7 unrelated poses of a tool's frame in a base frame.
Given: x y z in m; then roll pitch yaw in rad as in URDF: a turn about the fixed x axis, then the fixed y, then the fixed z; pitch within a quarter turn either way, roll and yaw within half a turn.
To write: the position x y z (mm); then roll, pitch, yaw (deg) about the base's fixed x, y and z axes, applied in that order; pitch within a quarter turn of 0, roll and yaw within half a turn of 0. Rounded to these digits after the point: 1 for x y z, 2 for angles.
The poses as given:
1: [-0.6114, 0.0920, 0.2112, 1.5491, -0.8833, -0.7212]
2: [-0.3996, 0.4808, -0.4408, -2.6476, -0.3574, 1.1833]
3: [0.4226, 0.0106, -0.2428, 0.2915, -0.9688, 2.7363]
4: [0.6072, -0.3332, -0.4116, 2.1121, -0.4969, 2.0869]
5: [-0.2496, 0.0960, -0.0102, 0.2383, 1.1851, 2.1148]
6: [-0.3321, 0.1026, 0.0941, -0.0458, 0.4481, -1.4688]
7: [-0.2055, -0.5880, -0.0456, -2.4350, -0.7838, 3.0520]
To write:
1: [-611.4, 92.0, 211.2, 88.76, -50.61, -41.32]
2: [-399.6, 480.8, -440.8, -151.70, -20.48, 67.80]
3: [422.6, 10.6, -242.8, 16.70, -55.51, 156.78]
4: [607.2, -333.2, -411.6, 121.01, -28.47, 119.57]
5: [-249.6, 96.0, -10.2, 13.65, 67.90, 121.17]
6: [-332.1, 102.6, 94.1, -2.62, 25.67, -84.16]
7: [-205.5, -588.0, -45.6, -139.52, -44.91, 174.87]
